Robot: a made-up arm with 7 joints. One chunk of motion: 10 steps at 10 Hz.
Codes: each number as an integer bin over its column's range. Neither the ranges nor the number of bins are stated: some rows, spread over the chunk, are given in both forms.
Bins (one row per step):
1: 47 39 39 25 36 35 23
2: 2 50 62 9 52 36 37
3: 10 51 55 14 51 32 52
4: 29 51 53 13 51 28 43
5: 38 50 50 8 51 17 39
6: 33 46 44 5 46 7 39
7: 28 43 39 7 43 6 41
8: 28 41 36 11 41 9 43
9: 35 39 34 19 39 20 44
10: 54 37 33 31 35 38 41
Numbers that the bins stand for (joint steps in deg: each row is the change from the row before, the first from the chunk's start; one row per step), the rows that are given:
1: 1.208 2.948 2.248 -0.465 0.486 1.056 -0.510
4: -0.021 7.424 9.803 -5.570 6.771 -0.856 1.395
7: -0.089 4.440 2.248 -8.122 3.419 -6.862 1.205
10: 1.686 2.202 -0.990 2.087 0.067 1.875 1.205
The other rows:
2: -1.863 7.051 14.660 -7.271 7.190 1.329 0.824
3: -1.317 7.424 10.883 -5.144 6.771 0.237 2.252
5: 0.594 7.051 8.184 -7.697 6.771 -3.859 1.014
6: 0.252 5.559 4.946 -8.973 4.676 -6.589 1.014
8: -0.089 3.694 0.629 -6.421 2.581 -6.043 1.395
9: 0.389 2.948 -0.451 -3.017 1.743 -3.040 1.490

